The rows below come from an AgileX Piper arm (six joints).
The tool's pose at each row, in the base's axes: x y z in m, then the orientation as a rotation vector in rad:
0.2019, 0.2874, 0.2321, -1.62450, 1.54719, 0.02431
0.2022, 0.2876, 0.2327, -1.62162, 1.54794, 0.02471
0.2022, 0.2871, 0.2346, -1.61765, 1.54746, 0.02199
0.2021, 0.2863, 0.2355, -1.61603, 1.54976, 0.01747
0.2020, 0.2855, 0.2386, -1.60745, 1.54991, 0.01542
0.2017, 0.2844, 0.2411, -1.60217, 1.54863, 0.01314
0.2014, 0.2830, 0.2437, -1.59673, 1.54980, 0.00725
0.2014, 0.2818, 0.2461, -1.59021, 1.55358, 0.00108
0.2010, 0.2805, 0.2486, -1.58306, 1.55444, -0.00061
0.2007, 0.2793, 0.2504, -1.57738, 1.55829, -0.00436
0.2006, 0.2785, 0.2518, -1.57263, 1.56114, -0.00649
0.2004, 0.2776, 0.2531, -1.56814, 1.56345, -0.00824
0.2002, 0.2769, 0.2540, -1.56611, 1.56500, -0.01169
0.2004, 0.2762, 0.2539, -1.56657, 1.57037, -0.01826
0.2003, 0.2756, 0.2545, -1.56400, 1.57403, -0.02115
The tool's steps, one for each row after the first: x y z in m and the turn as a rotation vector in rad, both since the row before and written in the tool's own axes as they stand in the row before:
-0.0004, -0.0005, -0.0001, 0.00155, -0.00067, 0.00196
-0.0007, -0.0011, -0.0015, 0.00426, -0.00023, 0.00076
0.0001, -0.0005, -0.0011, 0.00267, 0.00333, 0.00043
-0.0011, -0.0018, -0.0024, 0.00690, -0.00166, 0.00363
-0.0006, -0.0013, -0.0023, 0.00519, -0.00140, 0.00116
-0.0004, -0.0015, -0.0026, 0.00635, 0.00206, 0.00124
-0.0004, -0.0016, -0.0021, 0.00639, 0.00362, 0.00304
-0.0004, -0.0013, -0.0025, 0.00548, -0.00084, 0.00345
-0.0001, -0.0010, -0.0019, 0.00455, 0.00272, 0.00351
-0.0002, -0.0009, -0.0014, 0.00341, 0.00151, 0.00311
0.0000, -0.0008, -0.0014, 0.00321, 0.00104, 0.00284
0.0000, -0.0005, -0.0010, 0.00264, 0.00218, 0.00058
0.0007, -0.0002, -0.0002, 0.00128, 0.00717, 0.00012
0.0001, -0.0004, -0.0008, 0.00202, 0.00317, 0.00214

